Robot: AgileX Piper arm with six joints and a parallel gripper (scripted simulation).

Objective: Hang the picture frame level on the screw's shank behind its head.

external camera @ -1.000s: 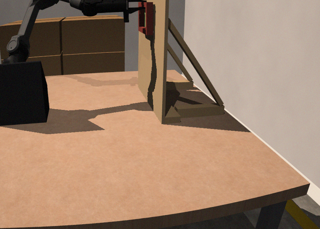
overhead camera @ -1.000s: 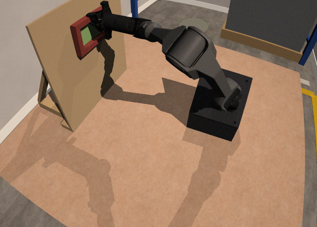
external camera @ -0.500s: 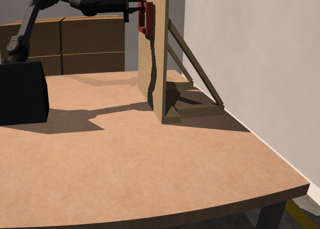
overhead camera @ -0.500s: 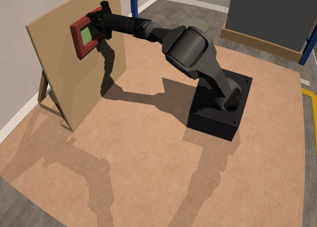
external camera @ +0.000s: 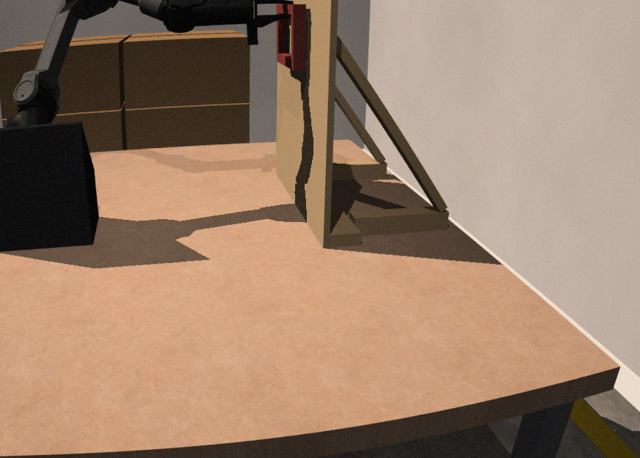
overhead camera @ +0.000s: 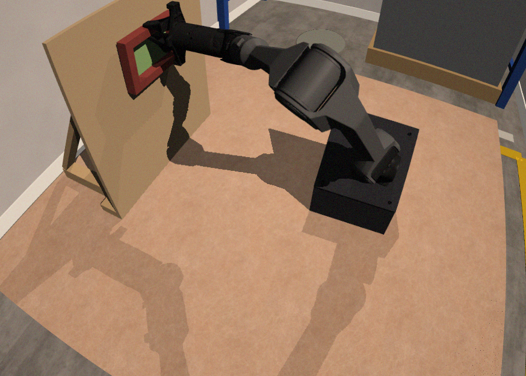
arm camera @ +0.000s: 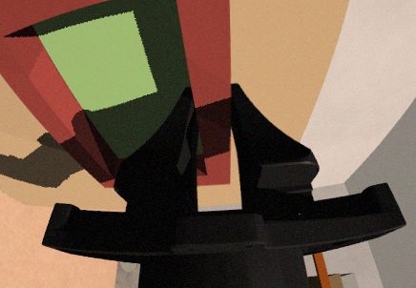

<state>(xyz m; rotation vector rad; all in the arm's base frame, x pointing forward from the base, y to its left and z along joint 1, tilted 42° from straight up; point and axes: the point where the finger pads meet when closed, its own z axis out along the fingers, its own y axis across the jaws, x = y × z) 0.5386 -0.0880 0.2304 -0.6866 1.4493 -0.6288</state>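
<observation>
My gripper is now 50 mm above the picture frame and 10 mm short of it. From my hand the other things lie so: tan board 170 mm below, 30 mm ahead.
</observation>
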